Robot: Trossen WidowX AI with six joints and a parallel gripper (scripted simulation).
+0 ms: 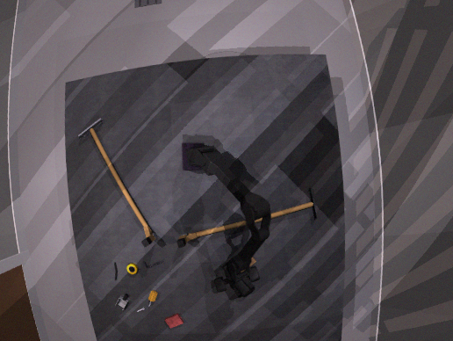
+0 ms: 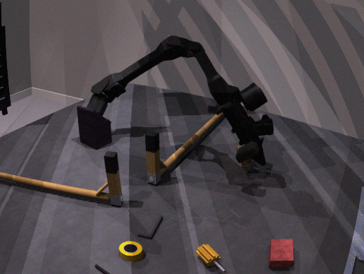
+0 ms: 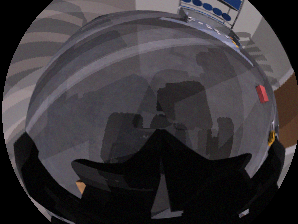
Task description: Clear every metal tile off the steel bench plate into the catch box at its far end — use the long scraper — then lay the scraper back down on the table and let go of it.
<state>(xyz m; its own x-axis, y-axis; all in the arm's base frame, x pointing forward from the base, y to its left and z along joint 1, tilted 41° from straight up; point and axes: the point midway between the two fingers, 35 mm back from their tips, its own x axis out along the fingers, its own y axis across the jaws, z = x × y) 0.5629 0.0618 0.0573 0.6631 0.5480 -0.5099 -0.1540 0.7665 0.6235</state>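
The wooden block lies 80 mm behind my gripper tip, 40 mm to the left of it and 10 mm below it. Also, from my gripper tip: yellow-handled tool (420 mm to the right, 20 mm ahead, 10 mm below); long wooden-handled scraper (270 mm behind, 80 mm to the left, 40 mm above); red block (340 mm to the right, 160 mm ahead, 10 mm below).
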